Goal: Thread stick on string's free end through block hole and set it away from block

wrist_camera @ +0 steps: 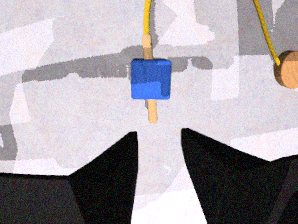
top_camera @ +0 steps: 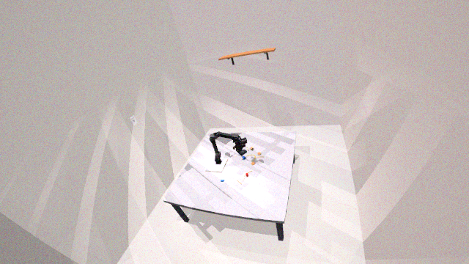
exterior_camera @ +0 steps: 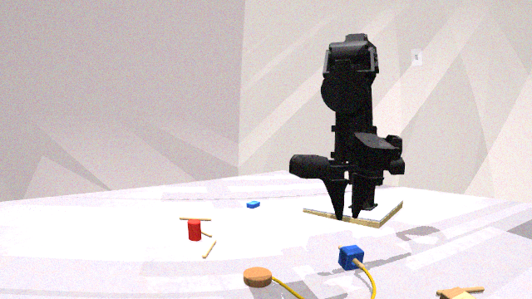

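Now: the thin wooden stick 60 mm below my gripper tip, 30 mm to the left of it and 20 mm ahead of it. From my gripper tip the other things lie so: round wooden button (140 mm ahead, 70 mm below, 60 mm to the right); then light wooden piece (190 mm to the left, 70 mm ahead, 60 mm below); then yellow string (60 mm below, 50 mm to the left, 40 mm ahead).
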